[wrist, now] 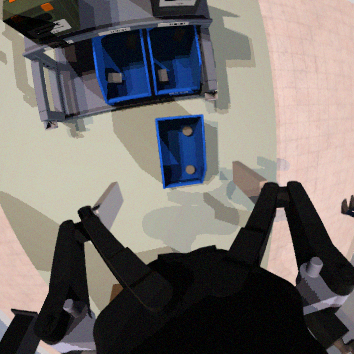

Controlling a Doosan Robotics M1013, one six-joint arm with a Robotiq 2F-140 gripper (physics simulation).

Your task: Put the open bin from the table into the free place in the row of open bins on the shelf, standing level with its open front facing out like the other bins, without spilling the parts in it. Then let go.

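Places are measured from the arm's base along level axes (x left, y down, z back), in centimetres.
Pixels of known places: gripper, between the fingertips: (176, 181).
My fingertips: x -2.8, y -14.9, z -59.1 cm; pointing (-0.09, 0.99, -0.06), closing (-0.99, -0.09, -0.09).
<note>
Ahead of a thing's pixels: the offset from my fingertips to its top centre. "*": to the spot under its first point. Level surfaces: height alone.
The open blue bin @(* dy +24.0, dx -2.4, dz -0.3 cm) (172, 150) lies on the pale table in front of the shelf, with two small round tan parts in it. The shelf @(* dy +15.8, dx -10.8, dz -18.7 cm) (210, 65) holds a row with two blue open bins @(* dy +23.4, dx +8.0, dz -22.3 cm) (122, 65) (175, 60) side by side. A free place (82, 90) shows in the row to the left of them. Each of the two bins shows a small grey-tan part. My gripper (176, 181) is open and empty, its fingers wide apart. In the view the loose bin is just beyond the fingertips and between their lines; it is apart from both fingers.
A dark green box @(* dy +8.8, dx +19.3, dz -27.2 cm) (42, 22) with orange marks and a dark box @(* dy +11.3, dx -3.6, dz -28.7 cm) (175, 6) stand on the shelf's upper level. The shelf's left side frame @(* dy +15.8, dx +24.8, dz -17.0 cm) (40, 92) borders the free place. The round-edged table @(dy +24.3 cm) (85, 150) meets a pinkish tiled floor (315, 100) at the right.
</note>
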